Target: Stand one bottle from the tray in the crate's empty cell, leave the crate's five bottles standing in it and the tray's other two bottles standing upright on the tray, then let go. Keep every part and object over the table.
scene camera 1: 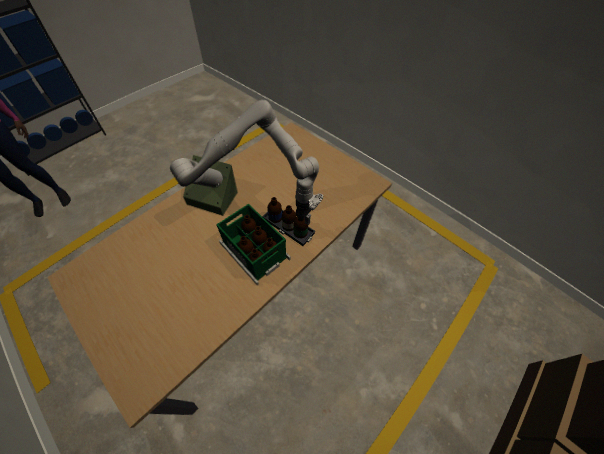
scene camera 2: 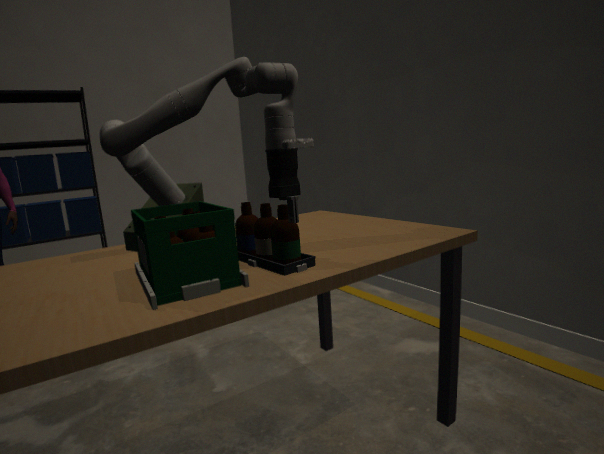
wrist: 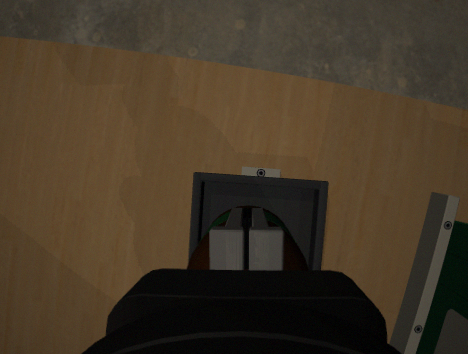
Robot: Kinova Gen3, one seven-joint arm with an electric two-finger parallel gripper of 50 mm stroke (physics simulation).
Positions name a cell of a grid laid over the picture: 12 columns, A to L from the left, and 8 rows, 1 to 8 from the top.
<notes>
In view: the gripper (scene camera 2: F4).
The gripper shows as well in the wrist view (wrist: G6).
</notes>
